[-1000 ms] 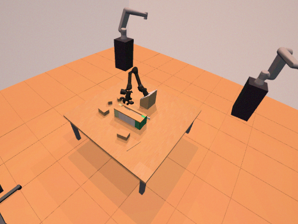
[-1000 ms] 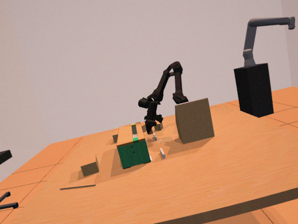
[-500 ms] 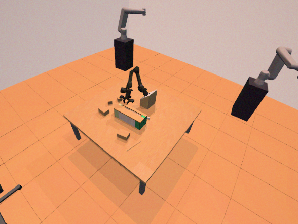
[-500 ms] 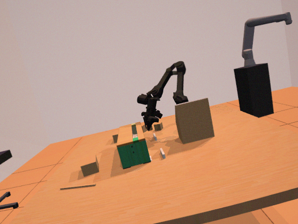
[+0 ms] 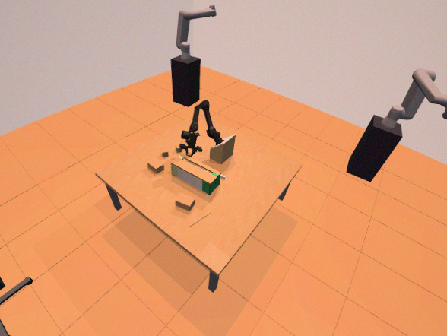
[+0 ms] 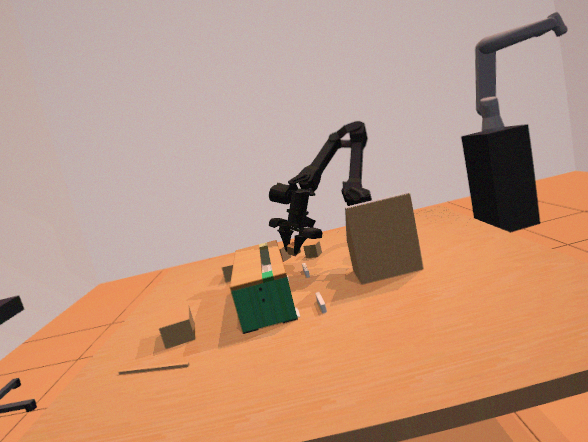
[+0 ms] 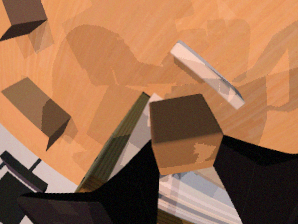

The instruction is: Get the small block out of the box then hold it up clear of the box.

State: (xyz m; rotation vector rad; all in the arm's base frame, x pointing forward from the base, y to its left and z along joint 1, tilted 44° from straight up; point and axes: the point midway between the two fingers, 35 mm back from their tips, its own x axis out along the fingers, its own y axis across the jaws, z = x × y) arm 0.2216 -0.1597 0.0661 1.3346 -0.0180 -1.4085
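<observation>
My gripper tip is 10 mm past the orange block, 10 mm to the left of it and 10 mm below it. From my gripper tip the other things lie so: long box: 80 mm ahead, 150 mm to the left, 20 mm below; then thin stick: 410 mm ahead, 400 mm to the left, 80 mm below.
</observation>
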